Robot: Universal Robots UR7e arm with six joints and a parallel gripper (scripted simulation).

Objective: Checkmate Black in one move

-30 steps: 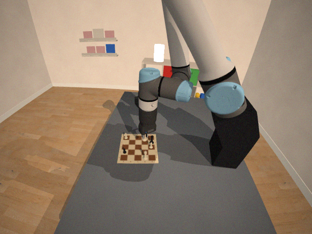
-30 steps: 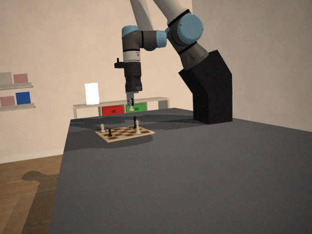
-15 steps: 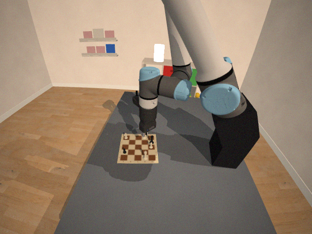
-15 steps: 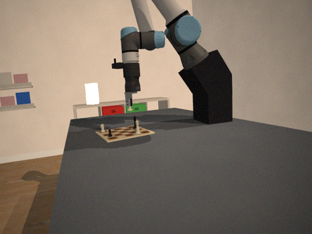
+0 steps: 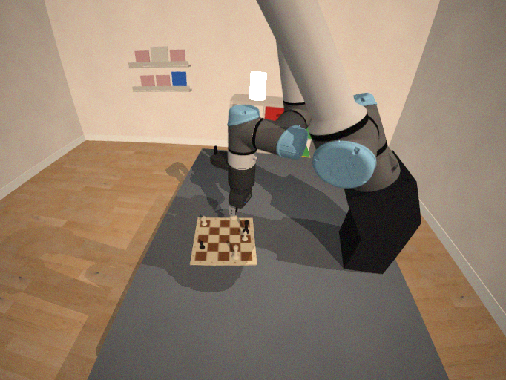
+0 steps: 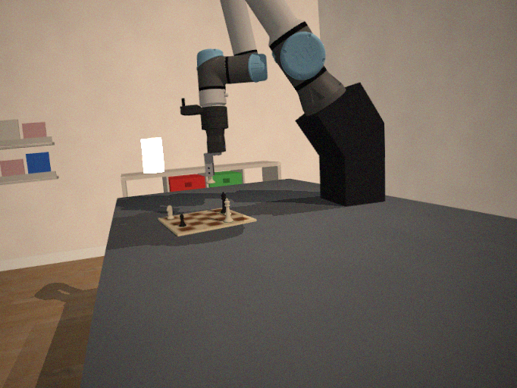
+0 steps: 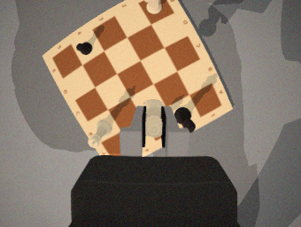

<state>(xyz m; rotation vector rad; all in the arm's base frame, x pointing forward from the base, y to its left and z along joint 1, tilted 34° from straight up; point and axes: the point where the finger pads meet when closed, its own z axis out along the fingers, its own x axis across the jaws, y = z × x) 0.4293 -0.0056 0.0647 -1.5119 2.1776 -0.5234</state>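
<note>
The black king lies 40 mm behind my hand, 30 mm to the right of it and 110 mm below it. The rest, counted from my hand: chessboard 30 mm ahead, 10 mm to the left, 140 mm below; then black pawn 100 mm ahead, 60 mm to the left, 120 mm below.
</note>
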